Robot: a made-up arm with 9 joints. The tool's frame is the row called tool.
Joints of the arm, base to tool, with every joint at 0 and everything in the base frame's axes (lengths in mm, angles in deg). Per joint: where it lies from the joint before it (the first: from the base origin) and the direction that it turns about. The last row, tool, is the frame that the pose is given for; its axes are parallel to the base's.
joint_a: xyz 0 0 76.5 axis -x
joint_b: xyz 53.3 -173.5 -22 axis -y
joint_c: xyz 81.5 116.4 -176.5 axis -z
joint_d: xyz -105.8 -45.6 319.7 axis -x
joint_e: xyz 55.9 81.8 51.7 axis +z
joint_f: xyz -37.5 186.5 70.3 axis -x
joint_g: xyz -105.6 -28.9 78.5 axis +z
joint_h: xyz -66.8 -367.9 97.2 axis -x
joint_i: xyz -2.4 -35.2 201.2 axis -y
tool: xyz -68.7 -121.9 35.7
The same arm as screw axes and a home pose.
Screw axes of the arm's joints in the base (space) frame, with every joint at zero. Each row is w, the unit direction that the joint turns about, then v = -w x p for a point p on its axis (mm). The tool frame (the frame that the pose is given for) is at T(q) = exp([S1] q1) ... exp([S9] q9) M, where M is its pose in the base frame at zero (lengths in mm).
S1: w -1 0 0 v 0 -76.5 0
S2: w 0 -1 0 v 54.5 0 -53.3
S3: w 0 0 -1 v 57.1 134.8 0
S4: w -1 0 0 v 0 -197.7 -102.7
S5: w 0 0 1 v -20.9 -84.9 0
S6: w -1 0 0 v 0 -319.7 165.6
S7: w 0 0 1 v 136.7 58.2 0
S8: w -1 0 0 v 0 -495.4 -231.2
S9: w 0 -1 0 v 696.6 0 127.4
M: xyz -196.1 -388.3 732.3 (mm) quaternion w x y z 1 0 0 0

